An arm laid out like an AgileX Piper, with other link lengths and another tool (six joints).
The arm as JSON. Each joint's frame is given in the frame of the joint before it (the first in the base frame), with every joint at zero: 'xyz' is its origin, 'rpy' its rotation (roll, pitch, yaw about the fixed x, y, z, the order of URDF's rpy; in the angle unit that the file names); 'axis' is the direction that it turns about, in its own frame. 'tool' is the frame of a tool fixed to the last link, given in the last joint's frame.
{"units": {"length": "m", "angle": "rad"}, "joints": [
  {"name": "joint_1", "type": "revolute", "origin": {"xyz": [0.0, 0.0, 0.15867], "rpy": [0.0, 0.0, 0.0]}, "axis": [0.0, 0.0, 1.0]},
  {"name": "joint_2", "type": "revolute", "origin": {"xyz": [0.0, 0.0, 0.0], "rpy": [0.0, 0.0, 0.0]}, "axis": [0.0, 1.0, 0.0]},
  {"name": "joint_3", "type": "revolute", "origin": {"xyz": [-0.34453, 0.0, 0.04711], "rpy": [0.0, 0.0, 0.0]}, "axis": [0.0, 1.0, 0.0]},
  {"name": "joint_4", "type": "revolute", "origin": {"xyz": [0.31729, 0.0, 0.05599], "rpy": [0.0, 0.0, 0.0]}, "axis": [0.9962, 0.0, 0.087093]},
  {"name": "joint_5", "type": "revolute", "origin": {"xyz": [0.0, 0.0, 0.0], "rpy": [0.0, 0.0, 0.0]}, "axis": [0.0, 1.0, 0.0]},
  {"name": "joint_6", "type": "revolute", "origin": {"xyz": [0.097, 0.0, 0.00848], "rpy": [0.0, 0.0, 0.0]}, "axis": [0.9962, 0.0, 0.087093]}
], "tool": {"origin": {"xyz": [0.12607, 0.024, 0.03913], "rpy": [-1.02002, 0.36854, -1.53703]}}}
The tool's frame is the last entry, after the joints.
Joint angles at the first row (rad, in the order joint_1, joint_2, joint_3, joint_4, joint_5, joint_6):
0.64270 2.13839 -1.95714 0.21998 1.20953 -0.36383
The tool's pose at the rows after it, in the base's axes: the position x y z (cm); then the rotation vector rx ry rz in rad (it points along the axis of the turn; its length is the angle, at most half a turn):
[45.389, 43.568, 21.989, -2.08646, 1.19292, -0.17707]
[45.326, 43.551, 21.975, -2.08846, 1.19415, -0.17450]
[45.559, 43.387, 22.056, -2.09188, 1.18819, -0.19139]
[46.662, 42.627, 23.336, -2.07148, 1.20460, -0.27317]
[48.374, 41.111, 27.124, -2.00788, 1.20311, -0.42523]
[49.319, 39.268, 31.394, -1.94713, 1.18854, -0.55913]
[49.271, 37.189, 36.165, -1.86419, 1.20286, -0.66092]
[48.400, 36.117, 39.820, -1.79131, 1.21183, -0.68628]
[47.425, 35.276, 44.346, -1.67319, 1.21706, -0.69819]
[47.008, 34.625, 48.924, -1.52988, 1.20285, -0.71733]
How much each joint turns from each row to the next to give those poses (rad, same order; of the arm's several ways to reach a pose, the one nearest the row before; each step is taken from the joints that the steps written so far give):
0.00000 0.00000 0.00000 0.00100 0.00273 0.00000
0.00001 0.00002 -0.00003 0.00090 0.00289 0.00001
-0.00001 0.00000 -0.00463 -0.01379 0.00000 0.00109
-0.00001 -0.01331 -0.02040 -0.05968 0.00000 0.04692
0.00001 -0.04739 -0.02793 -0.10411 -0.01059 0.06696
0.00001 -0.05643 -0.02225 -0.09516 0.00358 0.04731
-0.00001 -0.07217 -0.00972 -0.07218 0.01419 0.06111
0.00000 -0.06001 0.00001 -0.01205 0.00498 0.03455
-0.00001 -0.06805 -0.00003 0.00001 -0.02377 0.04969
0.00001 -0.05746 0.00000 -0.01144 -0.06336 0.05619

